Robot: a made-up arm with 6 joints.
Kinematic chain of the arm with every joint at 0, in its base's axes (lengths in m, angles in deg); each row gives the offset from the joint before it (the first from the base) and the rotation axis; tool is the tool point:
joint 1: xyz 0 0 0.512 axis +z
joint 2: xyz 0.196 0 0 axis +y
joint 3: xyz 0 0 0.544 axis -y
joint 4: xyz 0 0 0.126 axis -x
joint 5: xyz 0.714 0 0 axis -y
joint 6: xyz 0.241 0 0 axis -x
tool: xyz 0 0 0
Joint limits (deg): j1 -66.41..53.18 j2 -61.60..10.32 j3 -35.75..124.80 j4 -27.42..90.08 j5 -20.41..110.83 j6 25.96..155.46
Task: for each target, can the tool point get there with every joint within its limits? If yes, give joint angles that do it. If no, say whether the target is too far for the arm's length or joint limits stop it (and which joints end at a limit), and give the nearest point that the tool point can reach.
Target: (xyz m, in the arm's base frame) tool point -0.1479 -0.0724 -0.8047
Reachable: no: joint limits stop it (at a limit: joint 2, joint 3, joint 5) | nearest point -0.7794 -0.3815 0.3516 | short by 1.353 m
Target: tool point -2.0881 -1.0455 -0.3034
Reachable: no: too far | nearest point -1.0560 -0.5287 0.4359 | short by 1.371 m
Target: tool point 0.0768 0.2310 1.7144
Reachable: yes | joints 12.18 -25.74 31.92 60.95 95.80 51.02
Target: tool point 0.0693 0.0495 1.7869
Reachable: yes | joints 17.36 -31.95 20.16 6.40 81.89 56.03
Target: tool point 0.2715 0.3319 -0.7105
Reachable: no: joint limits stop it (at a limit: joint 2, joint 3, joint 5) | nearest point 0.6178 0.7552 0.3994 | short by 1.237 m
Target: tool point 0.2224 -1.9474 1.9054
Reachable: no: too far | nearest point 0.3739 -1.0663 1.4998 | short by 0.982 m
